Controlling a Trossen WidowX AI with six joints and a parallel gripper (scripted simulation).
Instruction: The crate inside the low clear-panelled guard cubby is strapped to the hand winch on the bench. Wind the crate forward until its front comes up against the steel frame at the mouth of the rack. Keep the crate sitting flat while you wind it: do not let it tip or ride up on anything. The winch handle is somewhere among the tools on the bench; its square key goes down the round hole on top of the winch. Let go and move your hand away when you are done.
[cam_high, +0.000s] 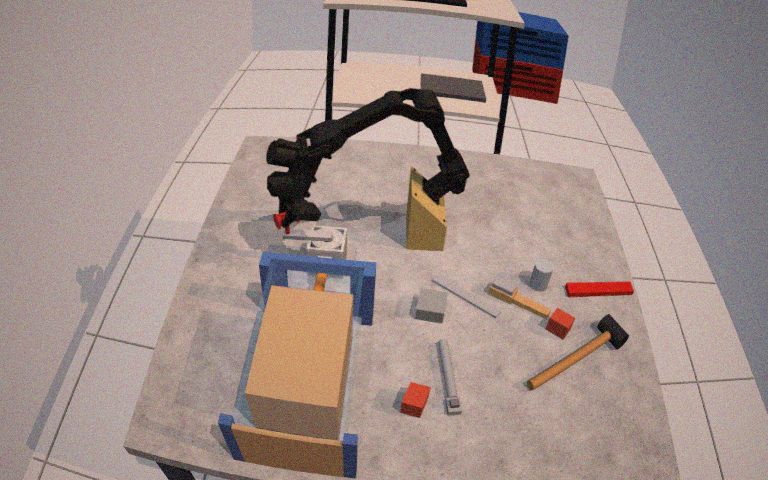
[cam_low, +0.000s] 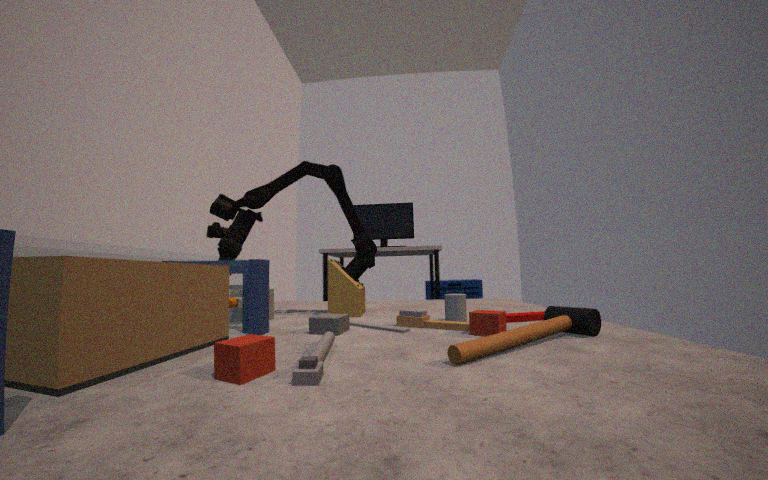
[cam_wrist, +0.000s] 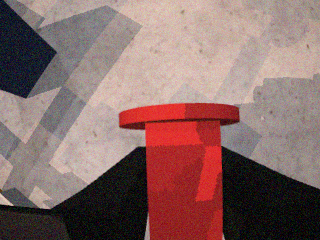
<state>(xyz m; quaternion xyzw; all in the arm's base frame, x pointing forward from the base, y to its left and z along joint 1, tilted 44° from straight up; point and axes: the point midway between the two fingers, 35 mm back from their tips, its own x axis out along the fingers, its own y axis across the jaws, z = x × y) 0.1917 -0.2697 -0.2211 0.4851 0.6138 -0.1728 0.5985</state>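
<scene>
My gripper tip is 1 cm past the grey crank arm, 5 cm to the right of it and 3 cm above it. Round my gripper tip: grey winch (3 cm behind, 10 cm to the left, 10 cm below); red knob (1 cm behind, 1 cm to the left); blue frame (15 cm ahead, 11 cm to the left, 3 cm below).
</scene>
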